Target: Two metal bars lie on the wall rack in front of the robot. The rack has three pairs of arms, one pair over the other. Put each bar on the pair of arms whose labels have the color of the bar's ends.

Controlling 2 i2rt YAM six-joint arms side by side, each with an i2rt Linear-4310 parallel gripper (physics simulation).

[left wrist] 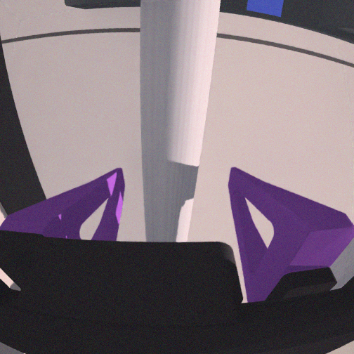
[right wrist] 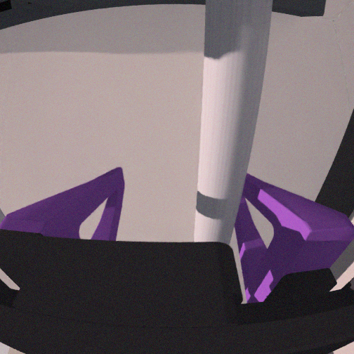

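A pale grey metal bar (left wrist: 187, 100) runs from top to bottom of the left wrist view, between the spread purple fingers of my left gripper (left wrist: 176, 175). That gripper is open and does not grip the bar. In the right wrist view a pale grey bar (right wrist: 227, 110) runs down right of centre. My right gripper (right wrist: 176, 175) is open there; the bar lies close to its right finger and overlaps that fingertip. I cannot tell whether both views show the same bar. The coloured bar ends do not show. A blue label (left wrist: 265, 7) shows at the top right of the left wrist view.
Dark parts, seemingly of the rack, cross the top of the left wrist view (left wrist: 310, 24) and the right wrist view (right wrist: 300, 8). A pale surface (left wrist: 280, 110) (right wrist: 115, 115) lies behind the bar, with a thin dark line (left wrist: 75, 34) across it in the left wrist view.
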